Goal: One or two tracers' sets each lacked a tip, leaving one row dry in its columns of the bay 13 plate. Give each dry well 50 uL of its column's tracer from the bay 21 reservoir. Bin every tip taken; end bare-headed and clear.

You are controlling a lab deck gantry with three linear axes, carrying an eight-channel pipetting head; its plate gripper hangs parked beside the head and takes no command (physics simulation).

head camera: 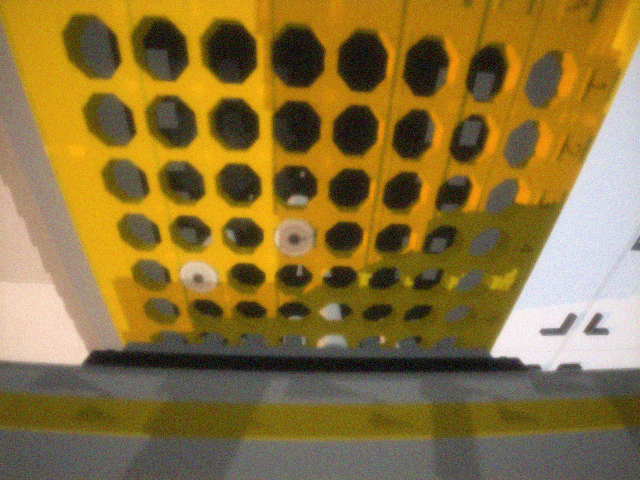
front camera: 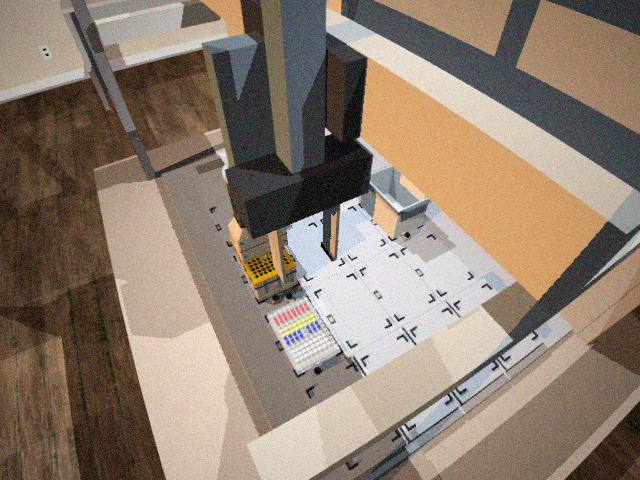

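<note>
The pipetting head (front camera: 297, 191) is low over the yellow tip rack (front camera: 249, 269) (head camera: 263, 165). In the head view, most holes are dark or grey. Pale tip collars (head camera: 294, 237) (head camera: 199, 277) sit in two, and a whitish shape (head camera: 333, 311) shows in another near the head's black edge. Whether a nozzle carries a tip cannot be told. The parked gripper (front camera: 307, 266) hangs with its fingers apart and nothing between them. The bay 13 plate (front camera: 310, 351), in front of the rack, has red, yellow and blue wells; the blue columns have a gap. The reservoir does not show.
The waste bin (front camera: 386, 214) stands at the right, its inside partly visible. Pale walls (front camera: 170, 289) edge the deck (front camera: 361, 289). A dark slanted frame post (front camera: 563, 279) crosses the front right. An orange panel (front camera: 454, 170) rises behind the bin.
</note>
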